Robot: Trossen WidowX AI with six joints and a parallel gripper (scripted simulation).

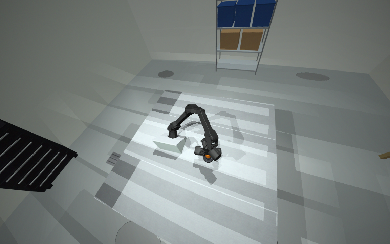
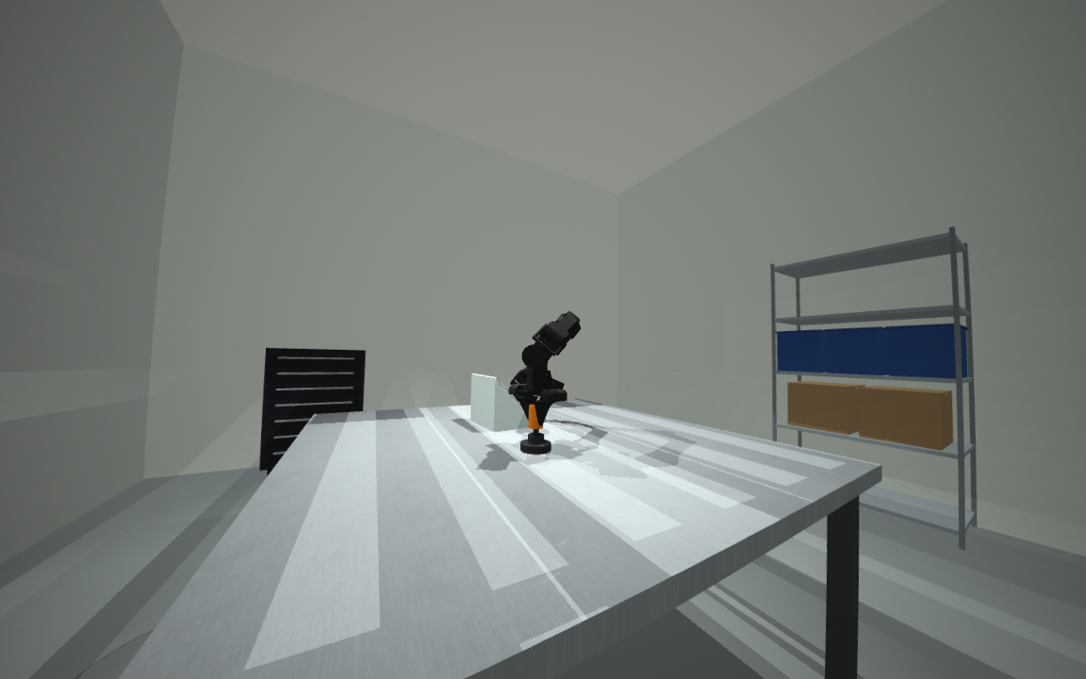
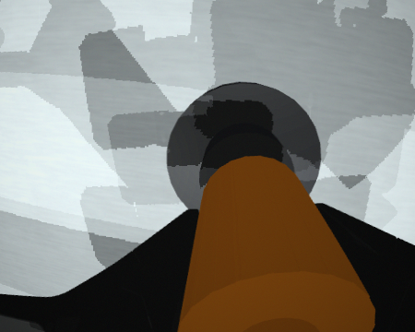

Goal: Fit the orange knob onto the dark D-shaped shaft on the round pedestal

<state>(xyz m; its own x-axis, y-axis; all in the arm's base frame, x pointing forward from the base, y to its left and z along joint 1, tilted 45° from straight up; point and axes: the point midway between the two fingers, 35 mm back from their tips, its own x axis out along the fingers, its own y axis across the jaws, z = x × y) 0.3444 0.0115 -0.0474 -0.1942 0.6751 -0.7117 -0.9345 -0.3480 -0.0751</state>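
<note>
Right now my gripper tip is 2 cm below the orange knob. The rest, counted from my gripper tip: dark round pedestal (4 cm below).
</note>
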